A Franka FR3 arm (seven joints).
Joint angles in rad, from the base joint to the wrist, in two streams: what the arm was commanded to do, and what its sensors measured. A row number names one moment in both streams.
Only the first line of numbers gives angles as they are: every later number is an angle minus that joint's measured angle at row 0.
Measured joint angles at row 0: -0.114, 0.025, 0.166, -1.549, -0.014, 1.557, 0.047
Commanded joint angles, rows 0 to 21: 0.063, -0.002, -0.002, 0.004, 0.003, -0.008, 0.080; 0.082, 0.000, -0.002, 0.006, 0.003, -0.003, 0.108; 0.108, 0.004, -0.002, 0.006, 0.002, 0.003, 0.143; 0.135, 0.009, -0.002, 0.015, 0.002, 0.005, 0.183; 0.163, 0.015, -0.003, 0.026, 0.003, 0.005, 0.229; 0.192, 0.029, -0.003, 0.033, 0.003, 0.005, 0.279; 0.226, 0.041, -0.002, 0.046, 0.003, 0.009, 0.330; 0.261, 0.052, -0.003, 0.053, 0.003, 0.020, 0.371; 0.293, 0.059, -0.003, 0.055, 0.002, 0.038, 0.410; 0.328, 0.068, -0.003, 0.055, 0.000, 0.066, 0.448; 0.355, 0.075, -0.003, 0.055, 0.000, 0.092, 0.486; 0.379, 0.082, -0.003, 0.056, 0.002, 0.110, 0.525; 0.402, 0.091, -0.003, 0.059, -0.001, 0.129, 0.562; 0.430, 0.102, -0.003, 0.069, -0.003, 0.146, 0.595; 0.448, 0.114, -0.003, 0.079, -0.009, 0.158, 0.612; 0.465, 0.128, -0.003, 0.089, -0.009, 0.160, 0.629; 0.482, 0.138, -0.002, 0.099, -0.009, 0.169, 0.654; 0.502, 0.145, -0.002, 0.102, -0.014, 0.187, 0.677; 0.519, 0.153, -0.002, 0.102, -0.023, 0.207, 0.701; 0.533, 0.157, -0.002, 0.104, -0.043, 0.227, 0.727; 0.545, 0.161, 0.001, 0.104, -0.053, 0.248, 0.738; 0.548, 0.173, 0.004, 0.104, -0.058, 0.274, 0.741
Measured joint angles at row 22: 0.515, 0.136, 0.007, 0.074, -0.019, 0.221, 0.692
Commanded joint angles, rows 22 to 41: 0.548, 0.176, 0.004, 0.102, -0.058, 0.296, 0.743; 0.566, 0.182, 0.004, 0.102, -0.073, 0.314, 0.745; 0.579, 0.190, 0.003, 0.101, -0.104, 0.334, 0.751; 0.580, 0.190, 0.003, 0.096, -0.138, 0.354, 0.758; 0.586, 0.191, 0.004, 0.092, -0.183, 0.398, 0.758; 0.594, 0.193, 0.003, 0.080, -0.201, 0.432, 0.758; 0.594, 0.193, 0.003, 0.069, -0.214, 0.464, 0.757; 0.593, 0.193, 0.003, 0.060, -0.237, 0.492, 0.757; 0.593, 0.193, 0.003, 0.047, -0.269, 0.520, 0.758; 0.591, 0.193, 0.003, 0.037, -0.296, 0.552, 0.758; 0.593, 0.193, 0.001, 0.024, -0.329, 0.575, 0.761; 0.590, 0.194, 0.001, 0.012, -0.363, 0.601, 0.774; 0.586, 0.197, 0.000, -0.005, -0.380, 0.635, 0.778; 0.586, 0.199, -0.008, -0.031, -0.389, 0.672, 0.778; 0.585, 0.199, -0.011, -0.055, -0.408, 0.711, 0.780; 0.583, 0.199, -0.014, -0.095, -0.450, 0.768, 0.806; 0.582, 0.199, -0.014, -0.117, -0.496, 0.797, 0.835; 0.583, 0.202, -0.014, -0.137, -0.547, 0.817, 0.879; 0.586, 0.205, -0.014, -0.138, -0.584, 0.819, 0.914; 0.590, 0.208, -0.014, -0.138, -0.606, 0.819, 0.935
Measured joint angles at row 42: 0.582, 0.219, -0.012, -0.091, -0.514, 0.774, 0.841
